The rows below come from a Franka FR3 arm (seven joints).
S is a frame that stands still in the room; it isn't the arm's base.
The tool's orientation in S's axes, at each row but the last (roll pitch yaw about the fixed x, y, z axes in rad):
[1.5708, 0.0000, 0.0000]
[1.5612, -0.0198, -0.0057]
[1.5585, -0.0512, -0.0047]
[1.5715, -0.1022, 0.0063]
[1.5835, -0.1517, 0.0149]
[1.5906, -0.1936, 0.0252]
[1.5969, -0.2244, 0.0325]
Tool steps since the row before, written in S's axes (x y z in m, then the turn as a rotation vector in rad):
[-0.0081, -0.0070, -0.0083, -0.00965, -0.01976, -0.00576]
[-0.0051, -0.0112, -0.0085, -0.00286, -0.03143, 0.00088]
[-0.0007, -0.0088, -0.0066, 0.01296, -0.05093, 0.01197]
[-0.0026, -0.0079, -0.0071, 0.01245, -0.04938, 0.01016]
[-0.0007, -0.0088, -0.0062, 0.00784, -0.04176, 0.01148]
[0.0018, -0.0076, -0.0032, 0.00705, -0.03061, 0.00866]
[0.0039, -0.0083, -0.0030, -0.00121, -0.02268, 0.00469]
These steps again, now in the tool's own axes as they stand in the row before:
[-0.0081, -0.0083, 0.0070, -0.00965, -0.00576, 0.01976]
[-0.0052, -0.0085, 0.0111, -0.00266, 0.00063, 0.03145]
[-0.0010, -0.0067, 0.0087, 0.01379, 0.01065, 0.05100]
[-0.0034, -0.0068, 0.0079, 0.01311, 0.00890, 0.04945]
[-0.0018, -0.0059, 0.0089, 0.00887, 0.01079, 0.04174]
[0.0010, -0.0033, 0.0077, 0.00783, 0.00790, 0.03063]
[0.0029, -0.0035, 0.0085, -0.00085, 0.00559, 0.02249]

